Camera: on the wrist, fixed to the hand. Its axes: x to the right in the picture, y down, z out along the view.
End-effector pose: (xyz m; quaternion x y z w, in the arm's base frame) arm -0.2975 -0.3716 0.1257 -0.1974 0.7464 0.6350 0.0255
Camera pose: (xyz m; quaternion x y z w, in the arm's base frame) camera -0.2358 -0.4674 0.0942 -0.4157 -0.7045 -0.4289 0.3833
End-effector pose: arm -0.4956 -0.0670 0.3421 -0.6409 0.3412 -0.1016 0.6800
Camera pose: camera -0.5530 -0.1429 0.4122 -0.1749 0.6554 0.4141 0.6069
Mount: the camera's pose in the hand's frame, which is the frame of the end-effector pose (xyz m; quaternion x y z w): -0.0226 -0.0608 -0.0988 0.0622 -0.0446 0.7037 0.7064
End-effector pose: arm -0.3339 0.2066 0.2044 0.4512 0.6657 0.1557 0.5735
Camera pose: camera -0.4504 0.1865 0.2034 0.8298 0.1369 0.4520 0.2972
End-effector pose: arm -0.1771 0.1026 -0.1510 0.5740 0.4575 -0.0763 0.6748
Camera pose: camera -0.2805 0.1565 -0.1703 0.7660 -0.1156 0.3669 0.5151
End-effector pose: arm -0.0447 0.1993 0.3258 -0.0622 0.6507 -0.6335 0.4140
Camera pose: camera -0.1180 0.2778 0.3751 0.4114 0.4455 -0.1939 0.7711
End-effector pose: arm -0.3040 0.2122 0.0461 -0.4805 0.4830 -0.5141 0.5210
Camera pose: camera -0.4070 0.2338 0.0999 0.0099 0.6241 -0.0051 0.7813
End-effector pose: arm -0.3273 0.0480 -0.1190 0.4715 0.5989 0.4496 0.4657
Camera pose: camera -0.4304 0.0068 -0.1594 0.8035 0.0985 0.5870 0.0100
